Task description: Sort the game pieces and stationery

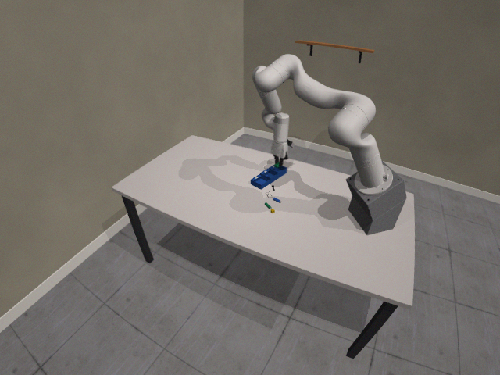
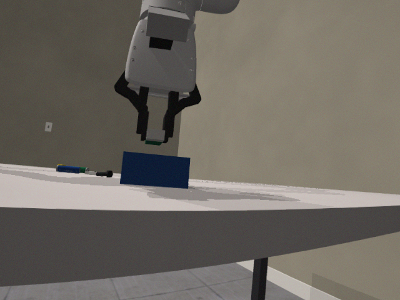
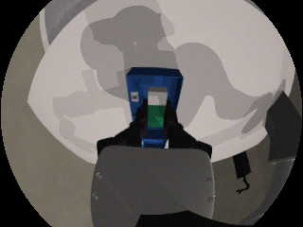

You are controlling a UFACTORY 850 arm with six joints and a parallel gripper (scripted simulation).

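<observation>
My hand is 210 mm past the yellow die, 330 mm to the right of it and 70 mm above it. Also, from my hand: green block 10 mm to the right, 20 mm below; then black bolt 80 mm behind, 150 mm to the left, 80 mm below; then blue bin 10 mm ahead, 90 mm to the left, 60 mm below.
</observation>
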